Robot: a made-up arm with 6 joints.
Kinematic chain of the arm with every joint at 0, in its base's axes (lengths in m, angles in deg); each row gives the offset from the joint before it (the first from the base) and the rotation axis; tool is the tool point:
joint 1: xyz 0 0 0.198 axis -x
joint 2: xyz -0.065 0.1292 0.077 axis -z
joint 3: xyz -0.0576 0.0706 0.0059 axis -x
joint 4: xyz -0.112 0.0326 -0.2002 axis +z
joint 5: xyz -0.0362 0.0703 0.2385 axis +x
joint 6: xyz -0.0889 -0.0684 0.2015 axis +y
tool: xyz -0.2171 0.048 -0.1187
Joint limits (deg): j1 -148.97..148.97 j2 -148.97..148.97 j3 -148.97..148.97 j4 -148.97..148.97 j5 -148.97..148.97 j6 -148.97..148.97
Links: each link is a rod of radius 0.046 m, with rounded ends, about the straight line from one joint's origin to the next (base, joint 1, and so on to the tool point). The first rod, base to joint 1, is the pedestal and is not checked.
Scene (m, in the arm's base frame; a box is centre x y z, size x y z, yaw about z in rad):
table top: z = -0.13
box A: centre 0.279 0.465 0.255 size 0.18 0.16 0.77 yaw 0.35
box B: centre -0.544 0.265 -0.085 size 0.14 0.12 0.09 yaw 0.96
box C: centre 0.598 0.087 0 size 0.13 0.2 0.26 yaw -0.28
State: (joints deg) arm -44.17 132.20 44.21 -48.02 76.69 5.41
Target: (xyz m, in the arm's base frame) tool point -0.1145 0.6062 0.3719
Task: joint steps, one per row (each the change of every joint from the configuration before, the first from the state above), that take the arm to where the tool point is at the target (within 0.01 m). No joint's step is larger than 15 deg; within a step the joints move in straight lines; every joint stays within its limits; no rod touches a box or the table.
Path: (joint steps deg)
1: -12.45 -9.15 -2.42 6.97 2.88 2.56
2: -12.44 -9.16 -2.42 6.96 2.87 2.56
3: -12.45 -9.15 -2.42 6.97 2.88 2.55
4: -12.44 -9.15 -2.42 6.97 2.87 2.56
5: -12.45 -9.15 -2.42 6.97 2.88 2.56
6: 12.85 -3.13 7.41 -4.81 0.22 -1.54
7: 12.85 -3.13 7.41 -4.80 0.23 -1.53
8: 12.85 -3.13 7.41 -4.81 0.22 -1.54
9: 12.85 -3.13 7.41 -4.80 0.22 -1.54
10: 12.85 -3.13 7.40 -4.81 0.23 -1.54
11: 12.85 -3.13 7.41 -4.80 0.22 -1.54

